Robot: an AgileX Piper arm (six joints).
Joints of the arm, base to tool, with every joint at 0 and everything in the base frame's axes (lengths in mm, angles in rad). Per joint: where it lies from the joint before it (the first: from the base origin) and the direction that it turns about. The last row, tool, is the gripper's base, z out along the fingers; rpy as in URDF.
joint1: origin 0 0 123 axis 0 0 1
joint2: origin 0 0 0 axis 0 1 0
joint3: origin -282.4 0 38.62 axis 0 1 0
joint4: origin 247.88 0 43.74 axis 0.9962 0 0.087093
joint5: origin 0 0 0 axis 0 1 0
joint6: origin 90.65 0 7.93 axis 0.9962 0 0.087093
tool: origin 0 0 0 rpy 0 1.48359 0
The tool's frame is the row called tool.
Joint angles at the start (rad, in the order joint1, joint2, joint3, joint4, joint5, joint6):
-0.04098 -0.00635 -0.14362 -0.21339 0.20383 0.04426
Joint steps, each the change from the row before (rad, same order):
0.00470 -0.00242 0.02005 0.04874 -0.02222 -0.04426
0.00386 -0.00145 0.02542 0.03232 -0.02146 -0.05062
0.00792 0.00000 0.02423 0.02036 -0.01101 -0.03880
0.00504 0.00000 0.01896 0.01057 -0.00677 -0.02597
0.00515 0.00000 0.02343 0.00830 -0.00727 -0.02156
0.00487 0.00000 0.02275 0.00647 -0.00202 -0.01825
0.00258 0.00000 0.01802 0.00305 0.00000 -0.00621
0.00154 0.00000 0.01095 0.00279 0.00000 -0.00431
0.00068 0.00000 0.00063 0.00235 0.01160 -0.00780
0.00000 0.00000 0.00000 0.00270 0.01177 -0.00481
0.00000 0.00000 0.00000 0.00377 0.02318 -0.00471
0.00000 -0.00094 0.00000 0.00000 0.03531 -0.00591
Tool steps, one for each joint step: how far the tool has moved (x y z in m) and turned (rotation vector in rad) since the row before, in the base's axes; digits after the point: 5 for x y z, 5 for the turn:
0.00139 0.00138 -0.00467 0.00223 -0.00268 0.01807
0.00178 0.00091 -0.00650 -0.01945 0.00470 0.01168
0.00171 0.00076 -0.00712 -0.01860 0.01457 0.01179
0.00122 0.00044 -0.00575 -0.01537 0.01297 0.00702
0.00135 0.00042 -0.00723 -0.01316 0.01671 0.00696
0.00115 0.00035 -0.00750 -0.01159 0.02110 0.00610
0.00078 0.00017 -0.00610 -0.00302 0.01812 0.00310
0.00042 0.00012 -0.00371 -0.00146 0.01101 0.00199
-0.00004 -0.00002 -0.00127 -0.00531 0.01231 0.00042
-0.00008 -0.00004 -0.00107 -0.00198 0.01180 -0.00034
-0.00019 -0.00010 -0.00210 -0.00069 0.02318 -0.00099
-0.00045 -0.00022 -0.00313 -0.00551 0.03439 -0.00183

